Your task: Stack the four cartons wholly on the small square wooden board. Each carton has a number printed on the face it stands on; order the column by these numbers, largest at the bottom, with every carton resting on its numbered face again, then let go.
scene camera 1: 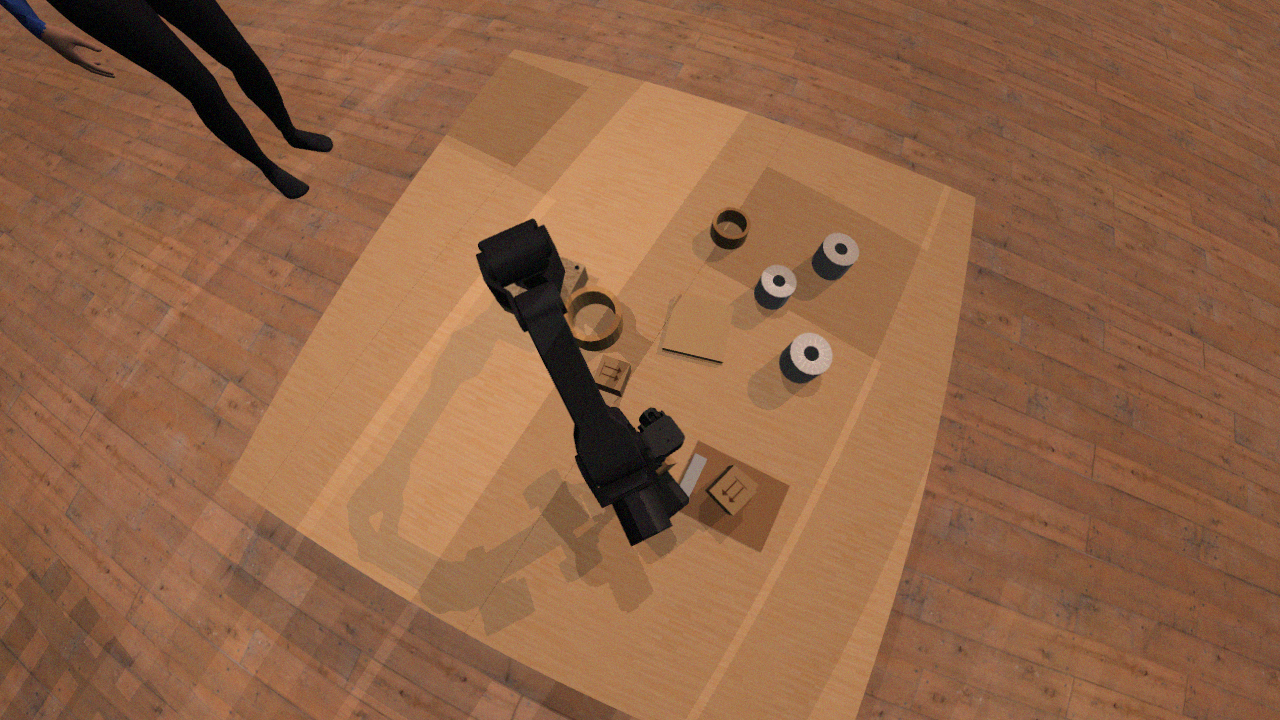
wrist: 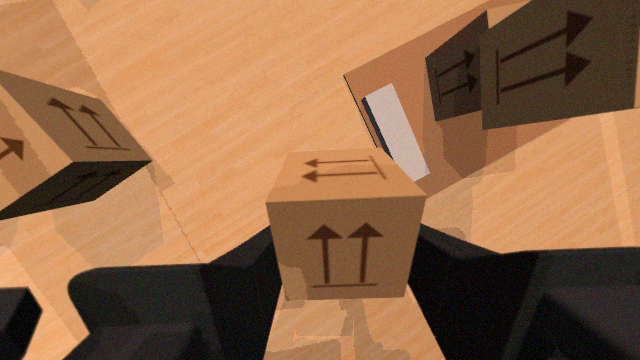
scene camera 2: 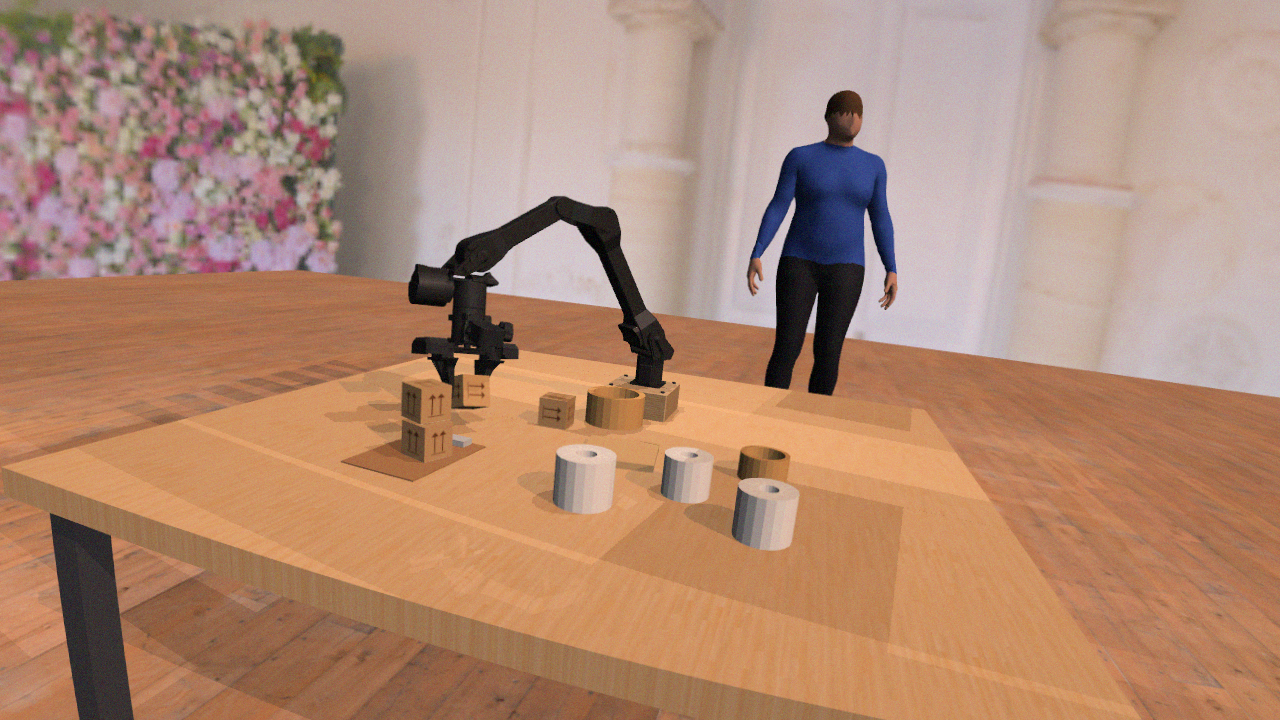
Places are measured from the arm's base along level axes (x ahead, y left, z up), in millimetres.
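Pixels of known places: gripper, fingertip midpoint: point(wrist: 337, 220) point(scene camera 2: 464, 398); arm's base, origin of the base link: point(scene camera 1: 536, 276) point(scene camera 2: 648, 383).
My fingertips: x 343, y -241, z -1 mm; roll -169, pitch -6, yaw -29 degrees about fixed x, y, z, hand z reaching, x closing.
For each thing: its top centre in the pictures, then the offset to it from my fingertips. "spot": a spot on its surface instead.
- brown square board, middle of its top: point(wrist: 478, 94) point(scene camera 2: 417, 447) point(scene camera 1: 730, 495) dy +11, dx +156, dz -44 mm
- upper carton, middle of its top: point(scene camera 2: 427, 383) point(scene camera 1: 733, 491) dy +14, dx +140, dz +54 mm
- lower carton, middle of its top: point(wrist: 532, 49) point(scene camera 2: 427, 420) point(scene camera 1: 736, 487) dy +26, dx +153, dz +0 mm
- fourth carton, middle of its top: point(scene camera 1: 611, 372) point(scene camera 2: 558, 396) dy +124, dx -126, dz -2 mm
- pale grey bar, surface spot: point(wrist: 397, 130) point(scene camera 1: 693, 474) spot: dy +20, dx +80, dz -44 mm
- large ring, middle of its top: point(scene camera 1: 591, 313) point(scene camera 2: 616, 392) dy +213, dx -208, dz +4 mm
- smaller ring, middle of its top: point(scene camera 2: 765, 453) point(scene camera 1: 731, 222) dy +521, dx -35, dz -14 mm
- pale square panel, middle of its top: point(scene camera 2: 620, 449) point(scene camera 1: 699, 326) dy +287, dx -15, dz -44 mm
My gripper point(scene camera 2: 465, 373) point(wrist: 337, 220) is shut on a carton point(scene camera 2: 471, 391) point(wrist: 345, 250), held off the table beside the board; its arrows point sideways in scene camera 2. The brown square board point(scene camera 1: 756, 532) point(scene camera 2: 384, 461) point(wrist: 400, 65) bears two stacked cartons: the upper carton point(scene camera 1: 733, 489) point(scene camera 2: 425, 402) point(wrist: 560, 65) rests on the lower carton point(scene camera 2: 426, 440) point(wrist: 457, 82). Arrows on both point up. A fourth carton point(scene camera 1: 613, 374) point(scene camera 2: 555, 410) point(wrist: 85, 120) lies on the table with sideways arrows. The numbers cannot be read.
A pale grey bar point(scene camera 1: 692, 474) point(scene camera 2: 460, 441) point(wrist: 397, 130) lies on the board near its edge. A large ring point(scene camera 2: 614, 410) stands near the arm's base, a smaller ring point(scene camera 2: 763, 465) farther off. Several white rolls point(scene camera 1: 810, 355) point(scene camera 2: 584, 480) and a pale square panel point(scene camera 1: 696, 326) are on the table.
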